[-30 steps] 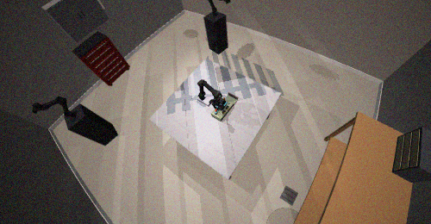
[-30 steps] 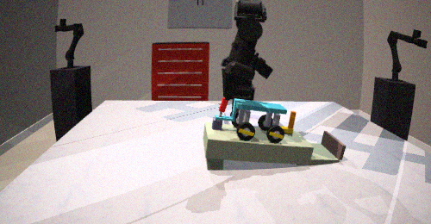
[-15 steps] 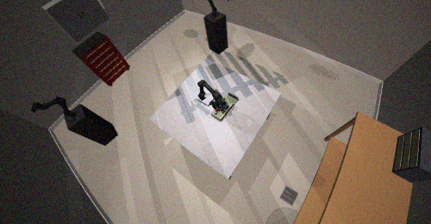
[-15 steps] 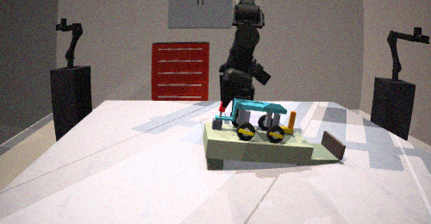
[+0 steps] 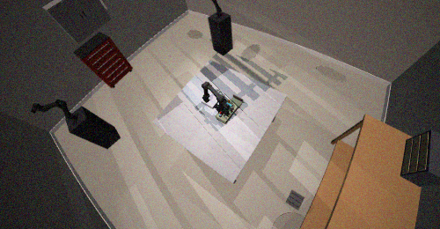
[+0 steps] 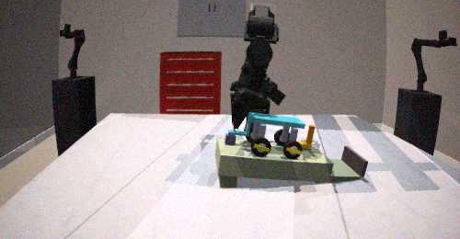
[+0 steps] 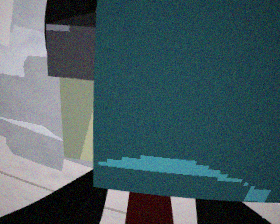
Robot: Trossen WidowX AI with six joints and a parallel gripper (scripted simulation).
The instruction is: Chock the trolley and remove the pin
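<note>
My gripper tip is now right at the red-headed stop pin. Also, from my gripper tip: pale green ramp: 100 mm to the left, 80 mm below; then yellow chock: 60 mm behind, 180 mm to the left, 50 mm below; then trolley: 100 mm to the left, 20 mm below.
</note>
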